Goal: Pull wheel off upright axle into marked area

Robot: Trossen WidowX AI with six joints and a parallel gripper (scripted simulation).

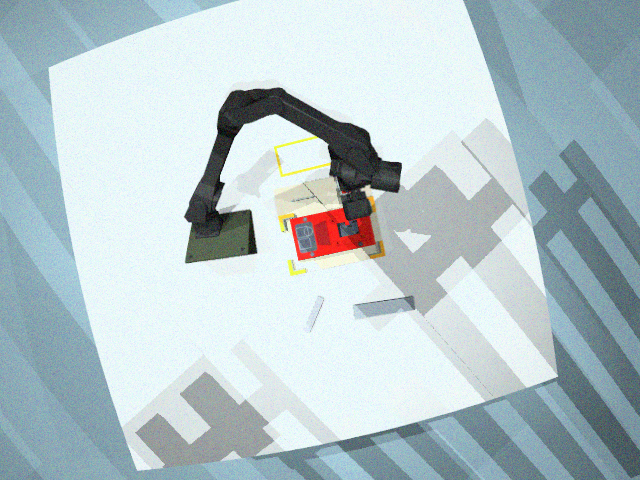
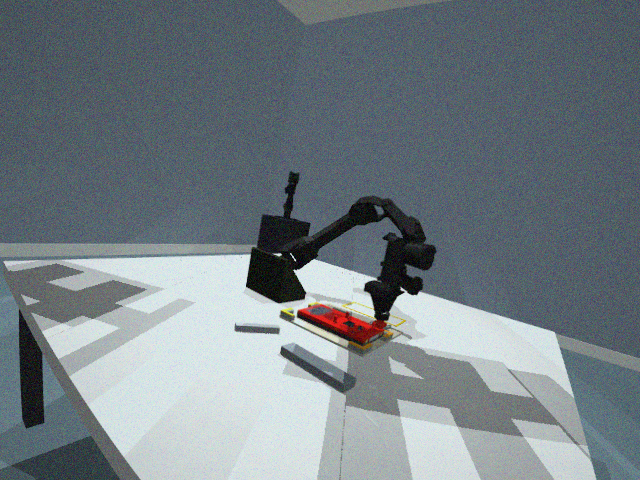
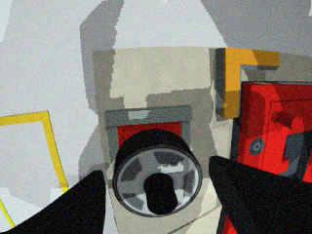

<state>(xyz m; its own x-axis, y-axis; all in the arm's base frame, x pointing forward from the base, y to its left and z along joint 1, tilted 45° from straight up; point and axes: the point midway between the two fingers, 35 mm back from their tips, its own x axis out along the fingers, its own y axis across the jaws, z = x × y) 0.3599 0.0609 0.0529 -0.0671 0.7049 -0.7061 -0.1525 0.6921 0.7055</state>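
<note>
The grey spoked wheel is right at my gripper tip. From my gripper tip the other things lie so: upright axle right at my gripper tip; long grey bar 70 mm ahead, 320 mm to the right, 30 mm below; thin grey strip 120 mm behind, 320 mm to the right, 30 mm below.
</note>
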